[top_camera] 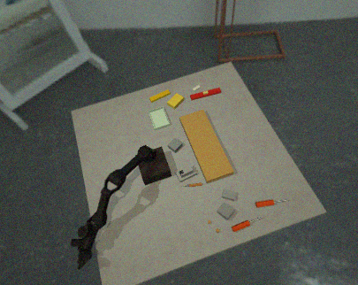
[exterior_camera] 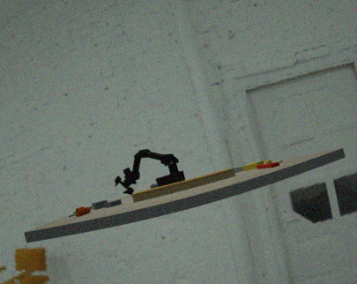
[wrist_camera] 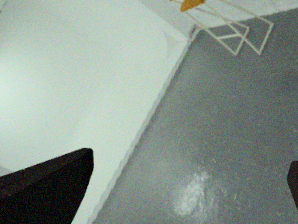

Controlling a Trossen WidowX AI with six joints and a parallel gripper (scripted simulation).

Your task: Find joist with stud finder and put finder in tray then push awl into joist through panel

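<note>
The stud finder lies 640 mm ahead of my gripper tip, 430 mm to the left of it and 30 mm below it. From my gripper tip the other things lie so: awl 670 mm ahead, 350 mm to the left, 60 mm below; pale green tray 550 mm ahead, 900 mm to the left, 60 mm below; yellow block 690 mm ahead, 1020 mm to the left, 60 mm below.
</note>
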